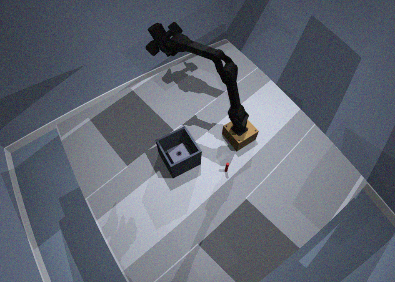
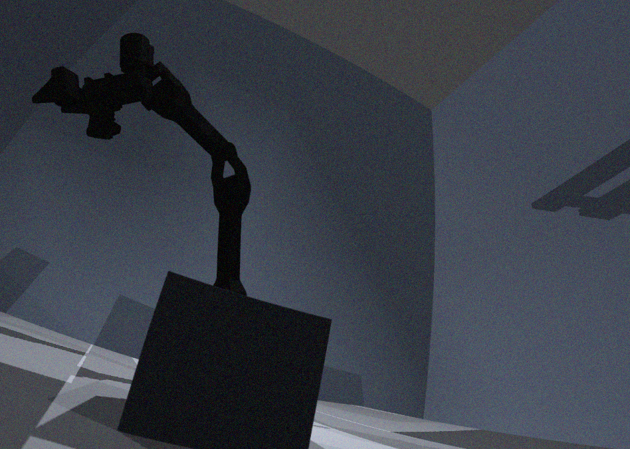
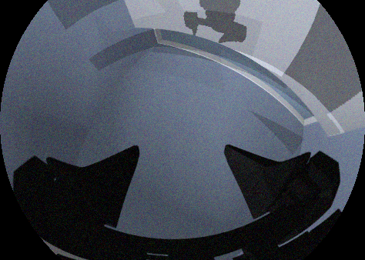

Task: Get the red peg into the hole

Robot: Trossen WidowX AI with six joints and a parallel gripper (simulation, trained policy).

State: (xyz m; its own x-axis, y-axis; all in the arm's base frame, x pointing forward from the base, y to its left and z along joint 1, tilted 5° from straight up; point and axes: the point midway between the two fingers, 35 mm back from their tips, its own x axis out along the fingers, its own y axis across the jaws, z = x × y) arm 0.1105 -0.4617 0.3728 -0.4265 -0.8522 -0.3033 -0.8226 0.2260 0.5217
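The red peg lies 63 cm to the left of my gripper tip, 36 cm below it and 9 cm ahead of it. Round my gripper tip: grey plate (43 cm to the left, 36 cm below, 23 cm ahead).
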